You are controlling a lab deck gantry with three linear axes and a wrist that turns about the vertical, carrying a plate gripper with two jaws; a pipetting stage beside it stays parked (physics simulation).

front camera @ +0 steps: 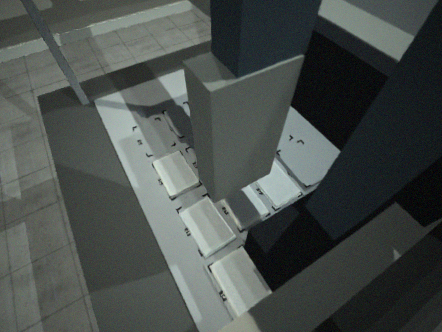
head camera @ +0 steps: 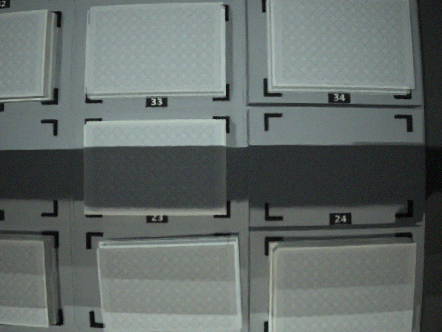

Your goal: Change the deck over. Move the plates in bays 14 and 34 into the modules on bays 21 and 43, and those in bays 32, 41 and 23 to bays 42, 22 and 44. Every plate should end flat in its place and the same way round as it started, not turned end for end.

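Frame: origin at the robot's base, x ahead, y left, z up, level; metres.
Seen in the pictures: robot's base at its link origin: [front camera: 133, 128].
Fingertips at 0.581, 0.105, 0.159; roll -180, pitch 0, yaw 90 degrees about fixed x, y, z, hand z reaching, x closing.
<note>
Offsets run from my fingertips to a thing's middle, as dx, dy, dz. "pt": to the spot under its first point.
In the head view the bay 34 plate @(-0.025, +0.152, -0.138) [head camera: 340, 45] lies in its bay and the bay 23 plate @(-0.189, +0.045, -0.152) [head camera: 155, 135] [front camera: 245, 206] lies flat, crossed by a dark shadow. The bay 14 plate @(-0.025, -0.062, -0.138) [head camera: 345, 285] [front camera: 239, 280] lies in its bay. Part of the bay 32 plate @(pt -0.313, +0.150, -0.145) [head camera: 22, 55] shows at the left edge. No plate is in bay 24 or in the visible part of bay 22. The edge of the bay 21 module @(-0.517, +0.045, -0.148) [front camera: 175, 124] shows, the rest being hidden. Part of the bay 43 module @(pt -0.142, +0.222, -0.140) [front camera: 306, 181] shows. Bay 41 is hidden in the front view. My gripper's jaws show in neither view.
The bay 33 plate @(-0.189, +0.152, -0.152) [head camera: 155, 50] [front camera: 281, 187], the bay 13 plate @(-0.177, -0.062, -0.150) [head camera: 170, 285] [front camera: 207, 227] and the bay 12 plate @(-0.353, -0.062, -0.152) [head camera: 22, 280] [front camera: 176, 173] lie beside these. The bay 13 plate is slightly skewed. A large grey block [front camera: 245, 130] under a blue column [front camera: 265, 35] covers mid-deck.
</note>
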